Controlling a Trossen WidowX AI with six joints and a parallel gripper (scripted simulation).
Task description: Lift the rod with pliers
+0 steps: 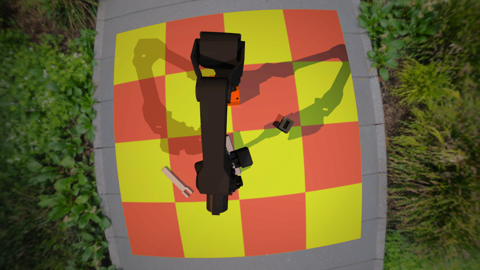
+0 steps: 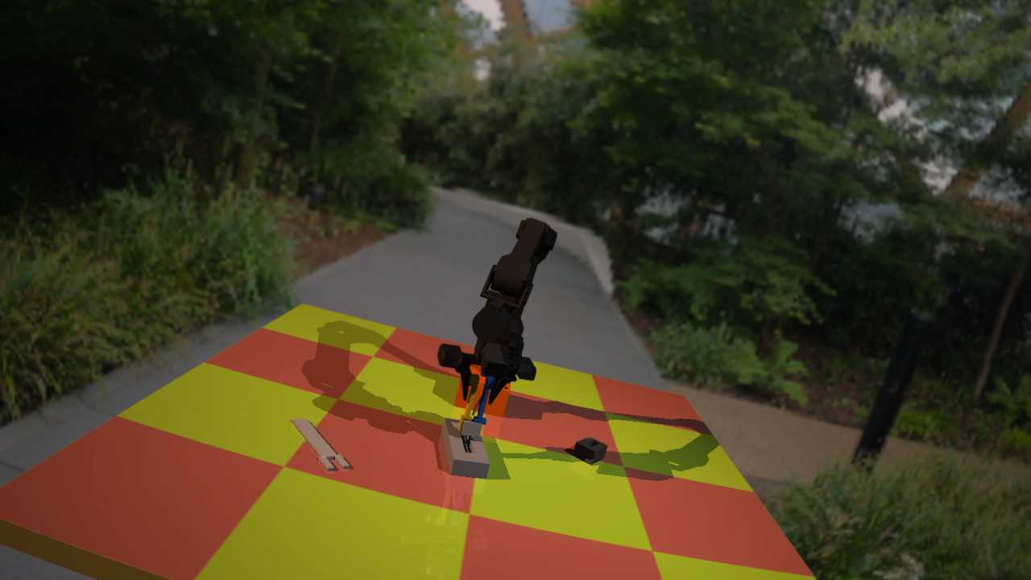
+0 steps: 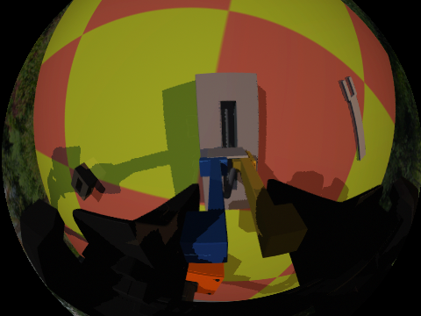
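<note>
Now: gripper tip 10 cm above the thin grey rod. Also, from my gripper tip: forked strip 11 cm ahead, 26 cm to the right, 11 cm below; then yellow handle 2 cm to the right; then grey channel block 10 cm below.
</note>
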